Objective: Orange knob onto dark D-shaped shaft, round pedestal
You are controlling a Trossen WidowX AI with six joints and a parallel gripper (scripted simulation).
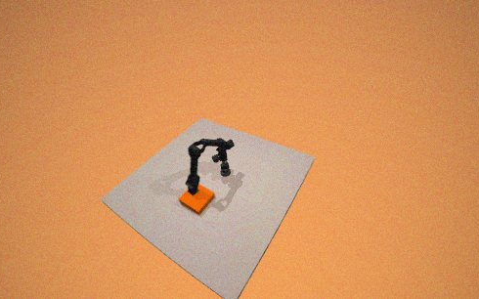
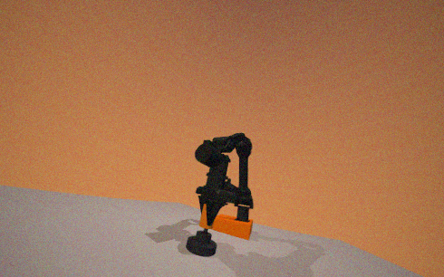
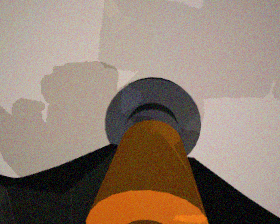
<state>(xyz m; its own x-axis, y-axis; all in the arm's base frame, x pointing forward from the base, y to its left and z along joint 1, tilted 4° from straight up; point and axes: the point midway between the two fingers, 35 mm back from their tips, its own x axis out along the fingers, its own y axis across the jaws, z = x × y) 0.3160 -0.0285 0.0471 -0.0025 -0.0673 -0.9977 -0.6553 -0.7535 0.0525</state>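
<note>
My gripper tip is 20 mm below the orange knob. Also, from my gripper tip: round pedestal 40 mm below.
</note>
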